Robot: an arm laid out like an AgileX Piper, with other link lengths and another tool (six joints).
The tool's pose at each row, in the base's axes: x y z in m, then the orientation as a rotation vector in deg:
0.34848 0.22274 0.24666 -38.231 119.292 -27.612
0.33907 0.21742 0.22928 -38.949 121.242 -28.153
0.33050 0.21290 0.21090 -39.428 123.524 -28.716
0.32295 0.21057 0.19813 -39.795 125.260 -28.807
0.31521 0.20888 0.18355 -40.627 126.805 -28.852
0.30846 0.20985 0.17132 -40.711 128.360 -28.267
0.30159 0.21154 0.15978 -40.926 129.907 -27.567
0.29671 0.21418 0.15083 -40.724 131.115 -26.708
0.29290 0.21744 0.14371 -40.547 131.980 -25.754
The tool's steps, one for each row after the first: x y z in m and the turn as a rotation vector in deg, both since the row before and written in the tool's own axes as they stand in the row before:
0.01865 0.00818 0.00209 -0.607 1.983 -0.551
0.01816 0.00926 0.00400 -0.613 2.286 -0.361
0.01280 0.00760 0.00199 -0.680 1.620 -0.162
0.01343 0.00916 0.00334 -0.809 1.449 -0.496
0.00978 0.00966 0.00268 -0.940 1.206 0.244
0.00902 0.00980 0.00240 -1.051 1.170 0.178
0.00590 0.00842 0.00229 -0.892 0.790 0.493
0.00398 0.00751 0.00189 -0.842 0.454 0.471

